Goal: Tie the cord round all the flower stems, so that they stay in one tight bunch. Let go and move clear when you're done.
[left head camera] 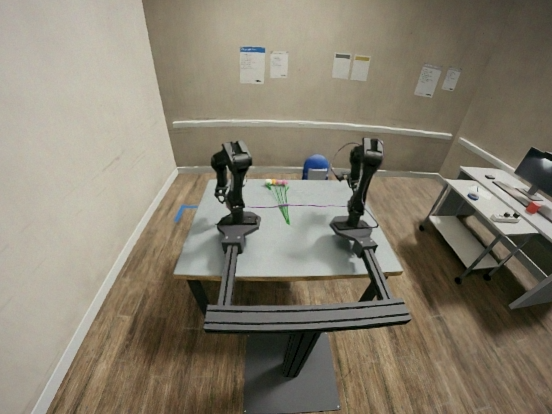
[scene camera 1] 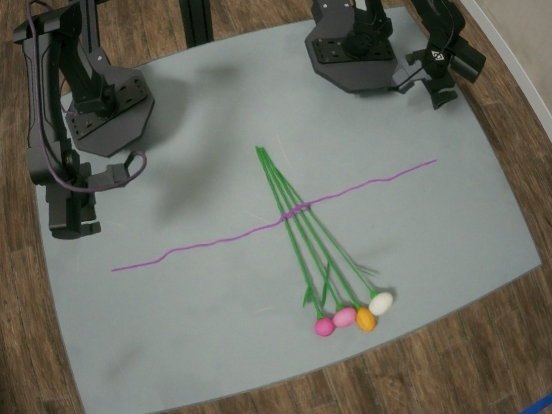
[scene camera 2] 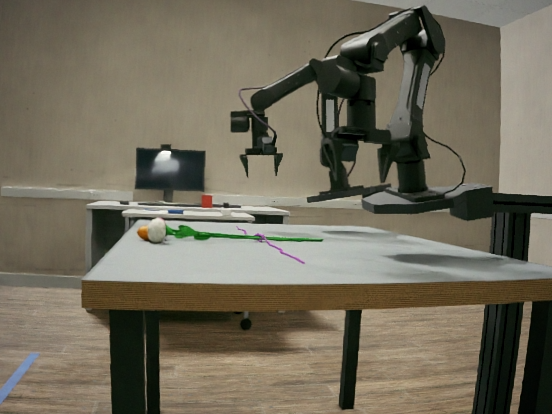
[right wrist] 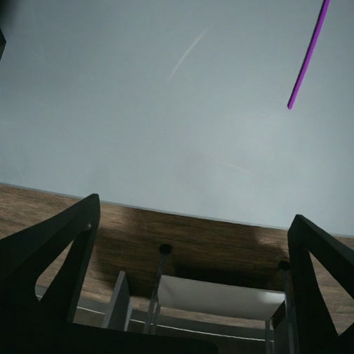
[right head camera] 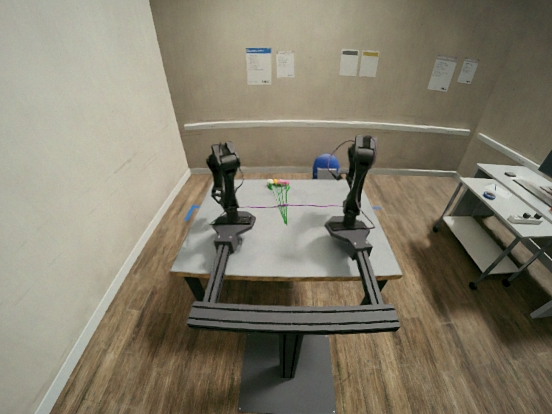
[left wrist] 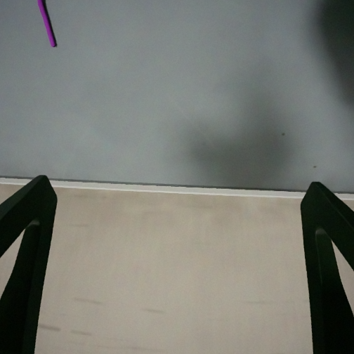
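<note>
Four flowers lie on the table, their green stems close at the cut ends and fanning out towards magenta, pink, orange and white heads. The purple cord crosses all the stems, with a thick, doubled stretch there; I cannot tell whether it is knotted. Its two tails stretch out to opposite sides. My left gripper is open and empty, away from the cord end. My right gripper is open and empty above the table, away from the other cord end.
The grey table carries both arm bases. A blue chair stands behind it. A side desk with a monitor and a red cup stands apart from the table. A cable loops beside my right wrist.
</note>
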